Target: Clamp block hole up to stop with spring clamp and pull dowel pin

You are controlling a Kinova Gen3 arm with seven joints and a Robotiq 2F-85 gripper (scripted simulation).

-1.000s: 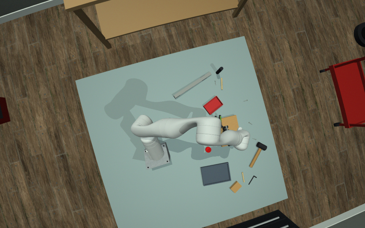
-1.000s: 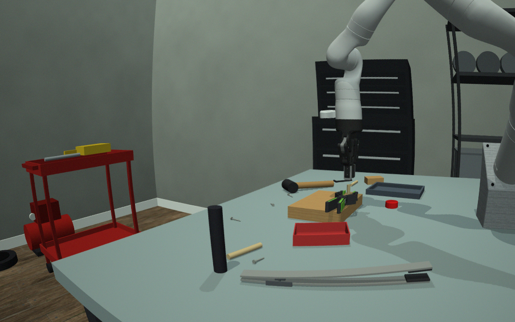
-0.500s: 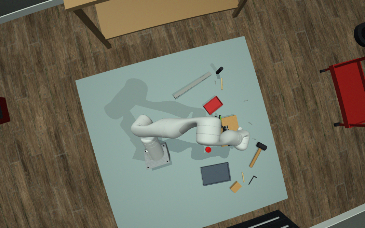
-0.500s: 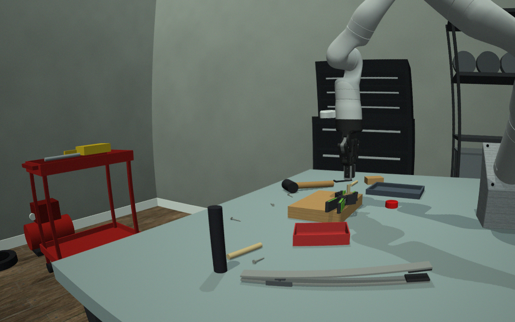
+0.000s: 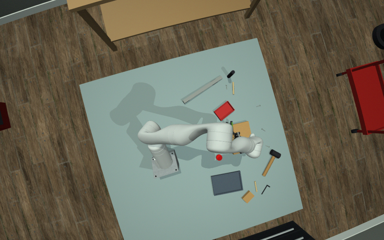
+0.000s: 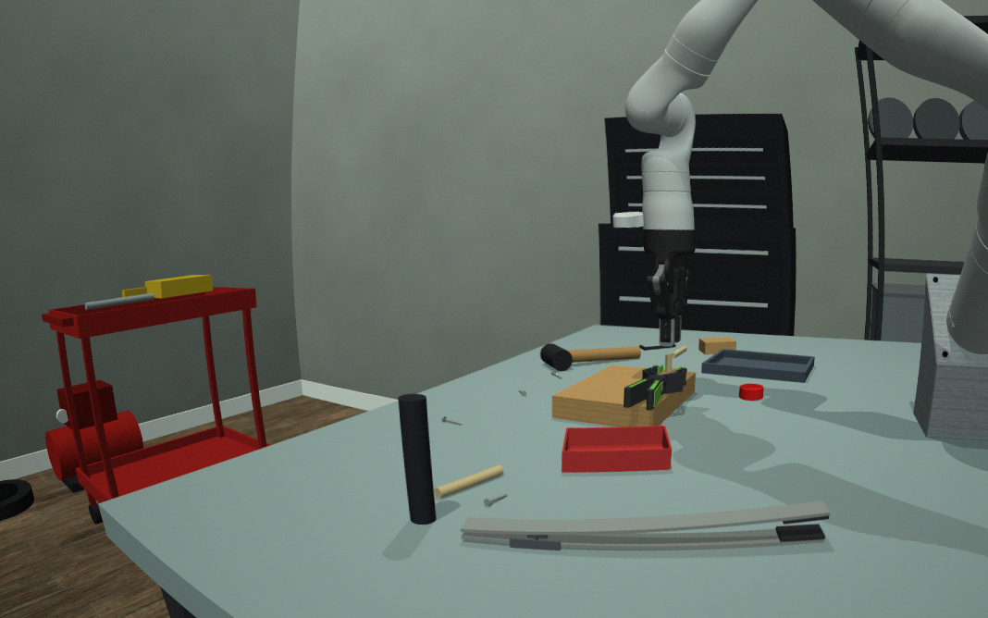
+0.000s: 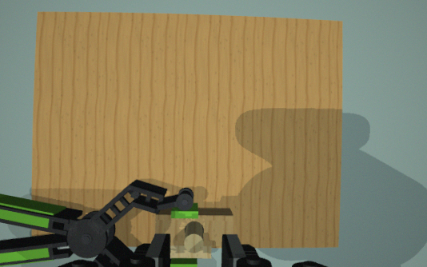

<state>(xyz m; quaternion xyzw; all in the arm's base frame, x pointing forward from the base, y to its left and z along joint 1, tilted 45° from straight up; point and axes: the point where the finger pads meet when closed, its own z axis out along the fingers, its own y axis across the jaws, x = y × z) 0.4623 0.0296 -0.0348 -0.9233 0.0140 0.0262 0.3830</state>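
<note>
The dowel pin is 5 cm below my hand. Round my hand: red puck 12 cm behind, 10 cm below, 9 cm to the right; small wooden block 7 cm below; wooden bench board 9 cm below, 6 cm ahead.
</note>
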